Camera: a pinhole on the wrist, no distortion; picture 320 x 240 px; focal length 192.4 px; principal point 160.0 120.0 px. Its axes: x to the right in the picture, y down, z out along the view. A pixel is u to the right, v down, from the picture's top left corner.
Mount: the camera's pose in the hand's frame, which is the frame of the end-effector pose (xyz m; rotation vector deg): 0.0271 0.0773 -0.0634 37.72 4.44 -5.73
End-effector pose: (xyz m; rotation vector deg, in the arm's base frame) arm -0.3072 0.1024 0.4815 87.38 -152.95 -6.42
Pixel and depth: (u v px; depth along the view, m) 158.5 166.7 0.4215
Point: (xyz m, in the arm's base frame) -0.2783 0.0162 0.1433
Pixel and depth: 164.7 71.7 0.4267
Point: -0.1166 -0.0639 0.2506
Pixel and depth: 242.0 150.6 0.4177
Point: -0.3304 -0.1558 0.1865
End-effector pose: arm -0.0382 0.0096 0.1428 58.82 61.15 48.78
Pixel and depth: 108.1 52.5 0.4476
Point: 0.1556 -0.2220 -0.0981
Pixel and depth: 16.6 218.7 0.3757
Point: 0.2656 -0.2726 0.2737
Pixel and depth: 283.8 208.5 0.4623
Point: 0.4489 0.2317 0.0426
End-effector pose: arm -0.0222 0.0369 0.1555 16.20 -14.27 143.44
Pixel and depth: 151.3 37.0 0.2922
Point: 0.0998 0.1814 0.2692
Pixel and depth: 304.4 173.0 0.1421
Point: -0.1354 0.0895 0.2497
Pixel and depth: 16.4 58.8 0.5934
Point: 0.5913 0.0566 0.4179
